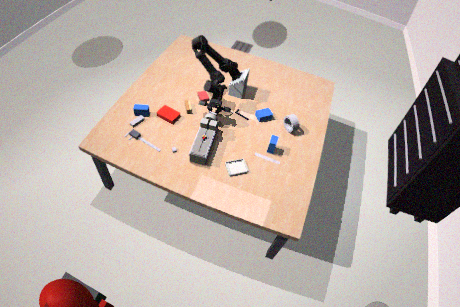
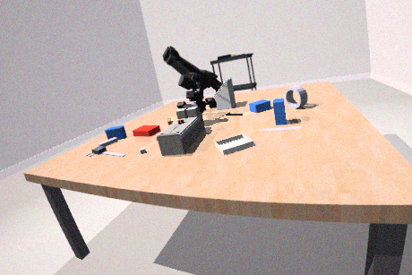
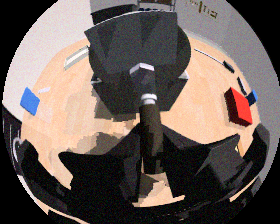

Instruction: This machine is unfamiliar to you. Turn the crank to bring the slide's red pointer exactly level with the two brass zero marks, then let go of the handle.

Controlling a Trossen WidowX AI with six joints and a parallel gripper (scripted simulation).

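The red pointer lies 180 mm ahead of my gripper tip, 50 mm above it and 30 mm to the left of it. The rest, counted from my gripper tip: red block: 260 mm to the right, 50 mm ahead, 20 mm below; then white tray: 240 mm to the left, 230 mm ahead, 30 mm below; then dark crank handle: 30 mm above, 20 mm behind.
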